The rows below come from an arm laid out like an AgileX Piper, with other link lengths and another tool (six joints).
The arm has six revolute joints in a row. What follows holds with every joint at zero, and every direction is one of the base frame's. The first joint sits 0.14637 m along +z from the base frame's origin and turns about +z. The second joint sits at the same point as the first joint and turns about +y. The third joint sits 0.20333 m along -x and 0.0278 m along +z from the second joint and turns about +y. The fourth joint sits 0.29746 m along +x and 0.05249 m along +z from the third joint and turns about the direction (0.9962, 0, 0.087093). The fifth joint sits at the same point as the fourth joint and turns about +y. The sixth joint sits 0.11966 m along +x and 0.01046 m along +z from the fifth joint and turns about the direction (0.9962, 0, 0.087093). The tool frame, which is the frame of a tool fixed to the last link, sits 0.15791 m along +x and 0.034 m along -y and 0.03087 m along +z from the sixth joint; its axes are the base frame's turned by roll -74.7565, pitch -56.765 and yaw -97.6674 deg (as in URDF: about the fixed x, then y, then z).
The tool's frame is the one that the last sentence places.
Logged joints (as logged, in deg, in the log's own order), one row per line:
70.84 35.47 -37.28 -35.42 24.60 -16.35
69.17 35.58 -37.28 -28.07 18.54 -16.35
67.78 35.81 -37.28 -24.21 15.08 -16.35
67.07 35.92 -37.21 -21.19 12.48 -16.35
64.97 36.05 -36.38 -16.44 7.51 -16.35
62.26 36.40 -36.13 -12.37 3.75 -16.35
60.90 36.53 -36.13 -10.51 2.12 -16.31
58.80 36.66 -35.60 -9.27 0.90 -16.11
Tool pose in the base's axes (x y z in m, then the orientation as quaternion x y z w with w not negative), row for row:
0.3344 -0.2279 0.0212 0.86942 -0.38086 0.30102 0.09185
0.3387 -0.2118 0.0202 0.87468 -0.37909 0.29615 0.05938
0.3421 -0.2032 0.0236 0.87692 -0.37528 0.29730 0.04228
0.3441 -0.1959 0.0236 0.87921 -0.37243 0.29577 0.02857
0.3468 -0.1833 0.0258 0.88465 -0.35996 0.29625 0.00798
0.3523 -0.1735 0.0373 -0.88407 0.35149 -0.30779 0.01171
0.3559 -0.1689 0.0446 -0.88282 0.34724 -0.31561 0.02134
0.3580 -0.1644 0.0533 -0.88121 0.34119 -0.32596 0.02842
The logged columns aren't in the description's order. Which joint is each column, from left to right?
Columns, left to right: joint 2, joint 5, joint 3, joint 4, joint 6, joint 1.
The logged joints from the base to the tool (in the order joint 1, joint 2, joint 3, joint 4, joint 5, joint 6), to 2 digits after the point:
-16.35 70.84 -37.28 -35.42 35.47 24.60
-16.35 69.17 -37.28 -28.07 35.58 18.54
-16.35 67.78 -37.28 -24.21 35.81 15.08
-16.35 67.07 -37.21 -21.19 35.92 12.48
-16.35 64.97 -36.38 -16.44 36.05 7.51
-16.35 62.26 -36.13 -12.37 36.40 3.75
-16.31 60.90 -36.13 -10.51 36.53 2.12
-16.11 58.80 -35.60 -9.27 36.66 0.90

